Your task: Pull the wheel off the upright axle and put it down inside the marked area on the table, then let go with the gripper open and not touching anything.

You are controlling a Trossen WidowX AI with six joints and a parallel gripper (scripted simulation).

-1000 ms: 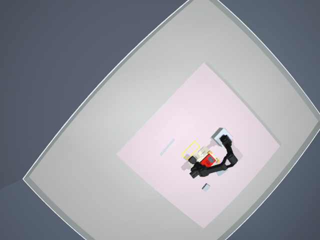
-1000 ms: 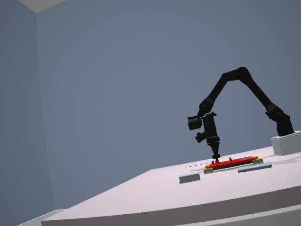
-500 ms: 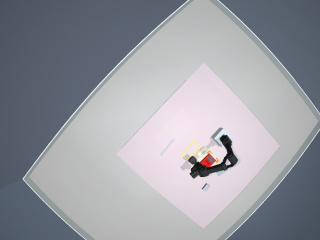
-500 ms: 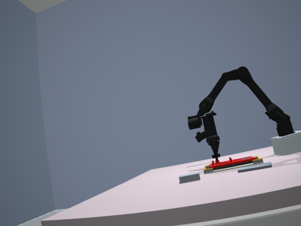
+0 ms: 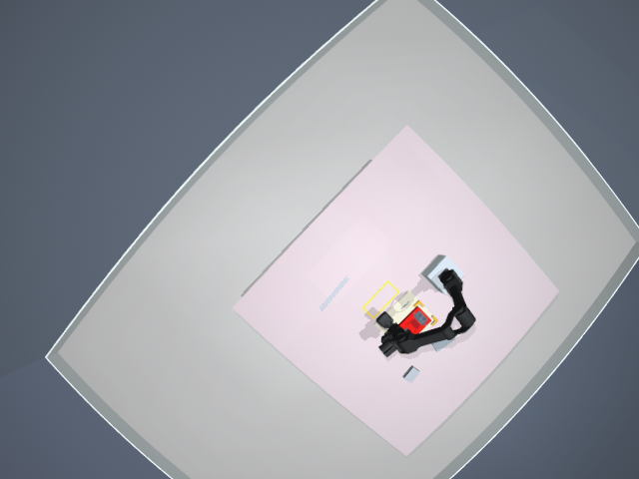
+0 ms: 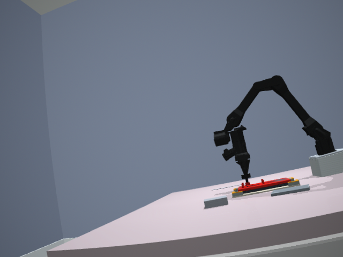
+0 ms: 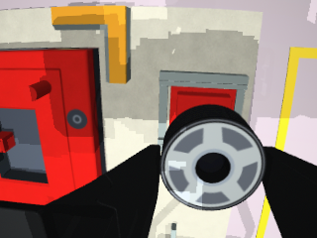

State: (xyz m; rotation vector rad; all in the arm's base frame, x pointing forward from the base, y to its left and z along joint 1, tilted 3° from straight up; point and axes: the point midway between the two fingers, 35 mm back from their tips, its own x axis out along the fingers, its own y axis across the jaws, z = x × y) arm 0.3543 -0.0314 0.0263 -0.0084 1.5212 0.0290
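Now: gripper tip 2 cm above the upright axle. The rest, counted from my gripper tip: thin grey strip (29 cm to the right, 9 cm ahead, 6 cm below); then wheel (right at my gripper tip).
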